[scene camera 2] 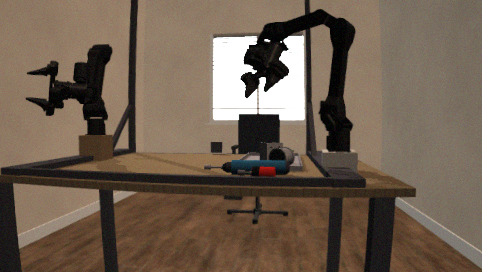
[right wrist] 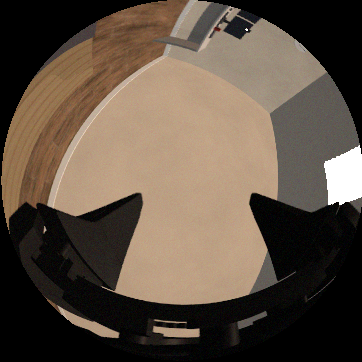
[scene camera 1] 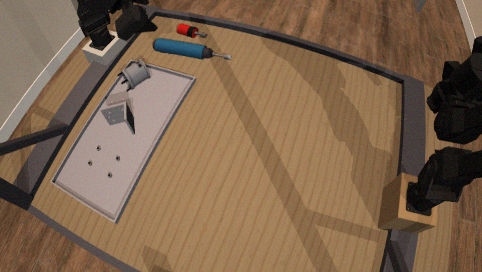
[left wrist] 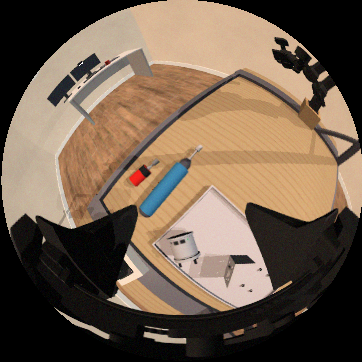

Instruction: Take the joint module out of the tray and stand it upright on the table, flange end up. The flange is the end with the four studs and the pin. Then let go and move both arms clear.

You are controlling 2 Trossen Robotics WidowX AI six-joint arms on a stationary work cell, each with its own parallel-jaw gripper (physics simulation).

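Observation:
The joint module [scene camera 1: 136, 74] [scene camera 2: 281, 154] [left wrist: 183, 246], a grey cylinder with dark studs at one end, lies on its side in the tray [scene camera 1: 165, 131] [left wrist: 210, 212], near the tray's upper end in scene camera 1. In that view its studs point to the lower left. In the left wrist view the studs point down the picture, toward the bracket. My left gripper [scene camera 2: 256, 94] [left wrist: 192, 210] is open and empty, high above the table, with its fingers pointing down. My right gripper [scene camera 2: 29, 86] [right wrist: 198, 198] is open and empty, off at the side, pointing away from the table.
A grey angle bracket [scene camera 1: 119, 113] [left wrist: 228, 269] stands in the tray beside the module, with several small nuts farther along. A blue screwdriver [scene camera 1: 180, 48] [scene camera 2: 258, 166] [left wrist: 165, 190] and a short red screwdriver [scene camera 1: 187, 30] [scene camera 2: 266, 171] [left wrist: 139, 176] lie beside the tray. A dark frame [scene camera 1: 413, 115] edges the table.

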